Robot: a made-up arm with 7 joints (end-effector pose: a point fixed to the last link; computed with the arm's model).
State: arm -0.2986 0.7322 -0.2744 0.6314 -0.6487 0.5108 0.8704
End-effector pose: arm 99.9 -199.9 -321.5 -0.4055 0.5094 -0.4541 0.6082
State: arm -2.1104 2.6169 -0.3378 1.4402 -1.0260 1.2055 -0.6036
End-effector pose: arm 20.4 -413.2 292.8 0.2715 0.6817 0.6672 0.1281
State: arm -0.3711 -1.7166 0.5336 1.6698 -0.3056 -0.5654 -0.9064
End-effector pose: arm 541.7 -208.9 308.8 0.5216 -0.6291 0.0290 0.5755
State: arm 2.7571 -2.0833 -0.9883 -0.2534 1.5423 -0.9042 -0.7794
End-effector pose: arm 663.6 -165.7 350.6 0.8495 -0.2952 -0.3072 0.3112
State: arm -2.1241 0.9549 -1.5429 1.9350 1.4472 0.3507 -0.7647
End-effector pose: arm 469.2 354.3 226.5 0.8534 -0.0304 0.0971 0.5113
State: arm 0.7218 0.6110 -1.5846 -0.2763 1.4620 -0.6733 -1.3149
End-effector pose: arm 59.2 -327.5 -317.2 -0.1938 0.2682 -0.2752 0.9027
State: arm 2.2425 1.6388 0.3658 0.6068 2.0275 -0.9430 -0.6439
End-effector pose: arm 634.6 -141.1 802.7 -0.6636 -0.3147 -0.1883 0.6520
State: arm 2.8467 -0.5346 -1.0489 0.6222 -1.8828 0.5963 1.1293
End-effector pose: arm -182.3 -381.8 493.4 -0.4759 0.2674 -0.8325 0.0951
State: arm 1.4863 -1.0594 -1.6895 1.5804 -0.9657 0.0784 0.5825
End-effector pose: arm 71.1 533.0 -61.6 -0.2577 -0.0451 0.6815 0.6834
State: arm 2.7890 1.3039 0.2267 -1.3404 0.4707 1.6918 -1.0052
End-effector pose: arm 133.1 -55.3 826.1 -0.8293 -0.5321 0.1673 0.0353
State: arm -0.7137 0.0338 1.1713 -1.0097 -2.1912 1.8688 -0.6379
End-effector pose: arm -69.8 209.3 -136.1 0.6862 -0.3390 0.4619 0.4482
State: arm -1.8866 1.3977 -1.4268 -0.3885 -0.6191 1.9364 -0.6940
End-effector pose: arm 565.1 -35.0 146.0 0.1137 -0.6794 -0.1460 0.7100
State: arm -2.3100 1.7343 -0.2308 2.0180 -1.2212 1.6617 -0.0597
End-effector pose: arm 47.8 -297.8 434.6 0.7428 0.0906 0.6293 0.2101
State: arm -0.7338 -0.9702 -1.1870 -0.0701 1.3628 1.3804 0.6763
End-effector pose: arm 329.0 -257.0 43.1 0.7447 -0.1623 -0.5488 0.3435
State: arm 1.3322 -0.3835 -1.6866 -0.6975 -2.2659 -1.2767 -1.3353
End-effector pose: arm 523.6 141.4 742.7 0.7637 -0.5565 -0.0159 0.3268
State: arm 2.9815 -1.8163 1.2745 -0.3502 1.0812 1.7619 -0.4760
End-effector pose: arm 218.1 -13.6 590.7 0.6352 -0.4659 -0.5270 0.3189
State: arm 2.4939 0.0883 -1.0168 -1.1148 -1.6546 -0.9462 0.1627
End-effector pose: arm 510.5 -489.6 302.9 0.4422 -0.1836 -0.4687 0.7423
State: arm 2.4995 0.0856 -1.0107 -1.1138 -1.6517 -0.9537 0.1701
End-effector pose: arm 506.4 -494.7 298.2 0.4431 -0.1790 -0.4722 0.7407
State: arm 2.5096 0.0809 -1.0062 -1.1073 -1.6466 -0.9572 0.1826
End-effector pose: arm 499.2 -503.3 292.8 0.4433 -0.1750 -0.4774 0.7382
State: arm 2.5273 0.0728 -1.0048 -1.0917 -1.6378 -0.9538 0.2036
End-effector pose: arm 486.8 -517.2 286.1 0.4424 -0.1721 -0.4856 0.7341
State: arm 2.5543 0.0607 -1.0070 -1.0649 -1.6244 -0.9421 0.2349
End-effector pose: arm 467.4 -537.3 276.9 0.4399 -0.1699 -0.4978 0.7279
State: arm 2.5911 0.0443 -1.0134 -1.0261 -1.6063 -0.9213 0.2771
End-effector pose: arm 440.0 -562.8 263.9 0.4352 -0.1676 -0.5149 0.7193
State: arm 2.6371 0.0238 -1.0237 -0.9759 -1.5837 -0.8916 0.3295
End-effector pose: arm 403.5 -591.8 245.8 0.4278 -0.1637 -0.5375 0.7080
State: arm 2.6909 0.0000 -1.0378 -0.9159 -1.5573 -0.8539 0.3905
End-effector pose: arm 358.2 -620.9 221.8 0.4172 -0.1563 -0.5656 0.6940
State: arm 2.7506 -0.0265 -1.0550 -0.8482 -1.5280 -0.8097 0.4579
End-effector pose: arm 304.6 -646.7 192.1 0.4032 -0.1435 -0.5988 0.6770
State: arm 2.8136 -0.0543 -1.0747 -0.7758 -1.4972 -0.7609 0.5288
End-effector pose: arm 245.3 -665.6 158.6 0.3861 -0.1241 -0.6351 0.6574
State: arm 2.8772 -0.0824 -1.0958 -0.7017 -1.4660 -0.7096 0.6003
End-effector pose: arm 183.1 -675.5 124.1 0.3665 -0.0978 -0.6725 0.6355
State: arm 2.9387 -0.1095 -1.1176 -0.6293 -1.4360 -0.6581 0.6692
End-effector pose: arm 122.0 -676.1 91.7 0.3454 -0.0657 -0.7081 0.6124
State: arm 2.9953 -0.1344 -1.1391 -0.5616 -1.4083 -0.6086 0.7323
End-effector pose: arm 65.5 -668.9 64.4 0.3241 -0.0304 -0.7398 0.5889
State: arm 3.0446 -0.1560 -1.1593 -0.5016 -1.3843 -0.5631 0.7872
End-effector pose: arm 17.0 -656.8 43.7 0.3039 0.0048 -0.7658 0.5668
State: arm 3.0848 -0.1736 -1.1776 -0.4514 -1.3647 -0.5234 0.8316
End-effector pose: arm -21.7 -643.1 29.5 0.2861 0.0365 -0.7858 0.5472
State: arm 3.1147 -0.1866 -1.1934 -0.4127 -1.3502 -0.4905 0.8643
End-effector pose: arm -49.6 -630.7 21.0 0.2715 0.0616 -0.7998 0.5317
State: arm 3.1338 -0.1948 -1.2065 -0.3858 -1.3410 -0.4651 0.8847
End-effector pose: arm -66.8 -621.3 17.0 0.2609 0.0781 -0.8089 0.5211
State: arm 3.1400 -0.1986 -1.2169 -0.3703 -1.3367 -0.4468 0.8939
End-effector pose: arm -74.9 -616.1 17.8 0.2537 0.0845 -0.8139 0.5157
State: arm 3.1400 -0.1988 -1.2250 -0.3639 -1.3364 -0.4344 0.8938
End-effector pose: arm -75.3 -614.3 19.7 0.2499 0.0842 -0.8159 0.5145
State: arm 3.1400 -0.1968 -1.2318 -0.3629 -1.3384 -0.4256 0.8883
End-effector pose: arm -70.9 -614.1 20.4 0.2487 0.0815 -0.8158 0.5157
